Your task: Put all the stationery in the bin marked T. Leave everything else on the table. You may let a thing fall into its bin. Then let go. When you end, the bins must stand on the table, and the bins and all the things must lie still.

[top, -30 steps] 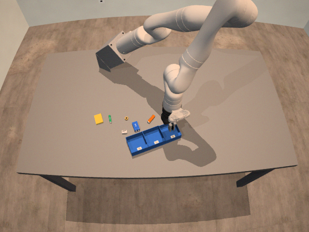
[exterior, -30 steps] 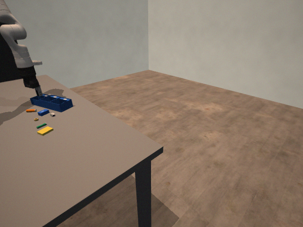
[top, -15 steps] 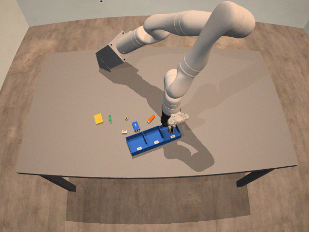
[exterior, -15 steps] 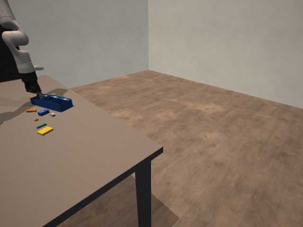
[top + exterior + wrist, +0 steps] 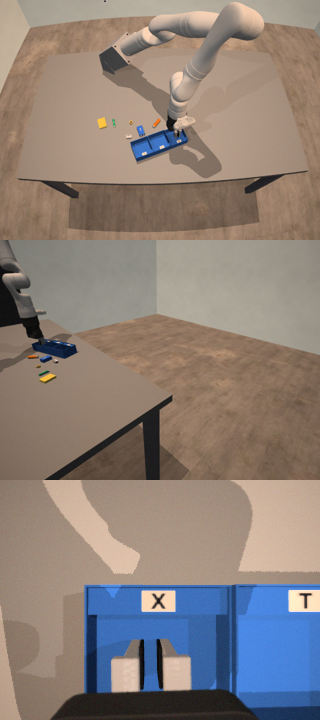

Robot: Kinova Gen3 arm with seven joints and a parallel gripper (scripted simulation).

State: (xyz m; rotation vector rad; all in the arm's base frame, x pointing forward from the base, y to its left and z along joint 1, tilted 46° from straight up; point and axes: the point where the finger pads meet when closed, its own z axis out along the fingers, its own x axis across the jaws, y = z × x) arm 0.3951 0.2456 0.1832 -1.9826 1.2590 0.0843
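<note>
Right now my hand is 10 mm past the yellow pad, 370 mm to the left of it and 30 mm above it. Also, from my hand: blue 9V battery (10 mm ahead, 170 mm to the right, 30 mm below); orange battery (60 mm behind, 110 mm to the right, 30 mm below); blue three-compartment bin (50 mm ahead, 70 mm to the right, 10 mm below).
</note>
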